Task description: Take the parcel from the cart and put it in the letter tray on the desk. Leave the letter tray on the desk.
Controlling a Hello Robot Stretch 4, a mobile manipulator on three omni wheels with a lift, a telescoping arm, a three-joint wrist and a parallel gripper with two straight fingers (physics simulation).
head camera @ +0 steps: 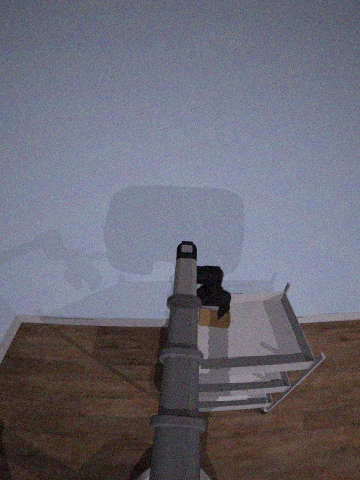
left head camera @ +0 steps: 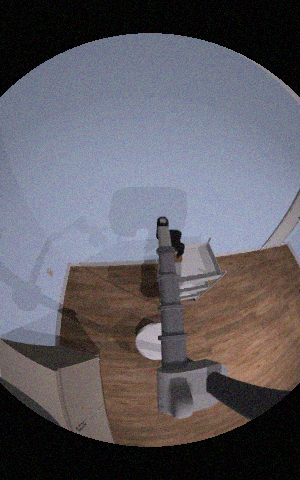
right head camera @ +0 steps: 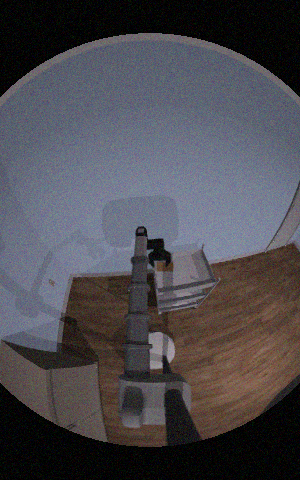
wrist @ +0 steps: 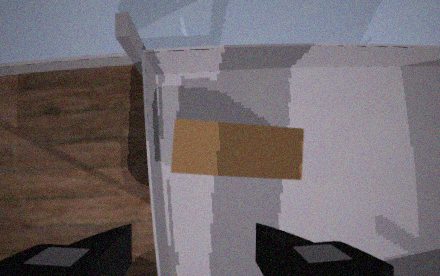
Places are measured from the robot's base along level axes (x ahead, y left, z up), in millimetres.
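Pixels of known places: gripper, between the fingertips: [head camera: 207, 316] [right head camera: 159, 265] [wrist: 194, 243]; robot's base, origin of its link: [left head camera: 155, 339] [right head camera: 153, 348].
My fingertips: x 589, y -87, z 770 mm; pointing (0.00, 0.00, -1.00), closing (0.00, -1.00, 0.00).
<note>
For each thing: its top centre in the pictures, then the offset to it from my fingertips. "spot": a spot on its surface instead.
- orange-brown box, centre of its top: [wrist: 239, 150] [head camera: 214, 315] [right head camera: 164, 264] dy -43, dx +63, dz -83 mm
- pale grey cart, a spot on its surface: [head camera: 250, 362] [right head camera: 184, 286] spot: dy -178, dx -113, dz -135 mm
- beige cabinet, a spot on its surface: [left head camera: 82, 390] spot: dy +646, dx -1069, dz -229 mm
The parcel, an orange-brown box [head camera: 208, 318] [right head camera: 165, 268] [wrist: 237, 151], lies on the top shelf of the pale grey cart [head camera: 250, 362] [left head camera: 202, 276] [right head camera: 185, 286], near the cart's left edge. My gripper [head camera: 215, 304] [right head camera: 160, 262] [wrist: 194, 243] is open and empty, above the cart's top shelf. In the wrist view the parcel lies beyond the fingertips, with its long side running across the view. In the head view the arm and gripper hide part of the parcel. The letter tray and the desk cannot be made out in these views.
The cart has raised rims and lower shelves, and stands near the blue wall [head camera: 180, 125]. A beige cabinet [left head camera: 82, 390] [right head camera: 75, 390] stands at the lower left. A round white object [left head camera: 149, 341] [right head camera: 162, 350] is on the floor beside the arm [head camera: 180, 380].
</note>
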